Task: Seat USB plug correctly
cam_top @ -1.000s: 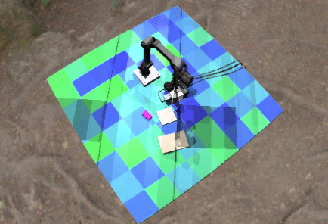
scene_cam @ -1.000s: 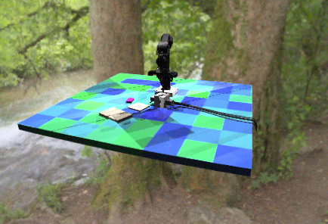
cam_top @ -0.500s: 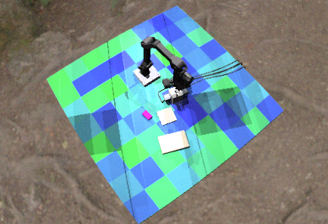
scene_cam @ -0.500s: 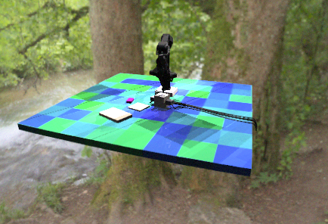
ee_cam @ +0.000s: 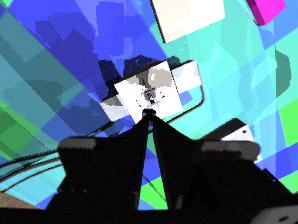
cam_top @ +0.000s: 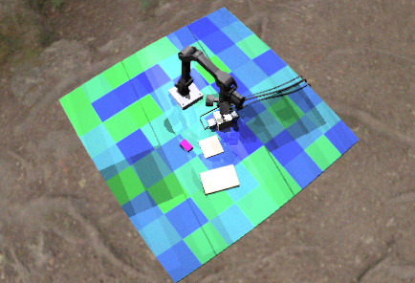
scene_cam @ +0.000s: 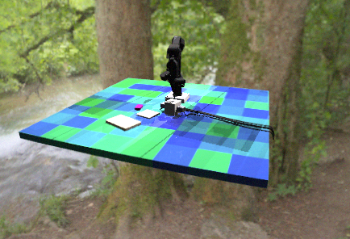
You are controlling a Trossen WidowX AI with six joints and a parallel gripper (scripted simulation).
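Now: gripper tip 2 cm above the dark USB plug. Round my gripper tip: small magenta block: 24 cm to the right, 13 cm below, 4 cm behind; USB socket: 7 cm below, 1 cm to the right; white flat pad: 15 cm to the right, 13 cm below, 6 cm ahead.
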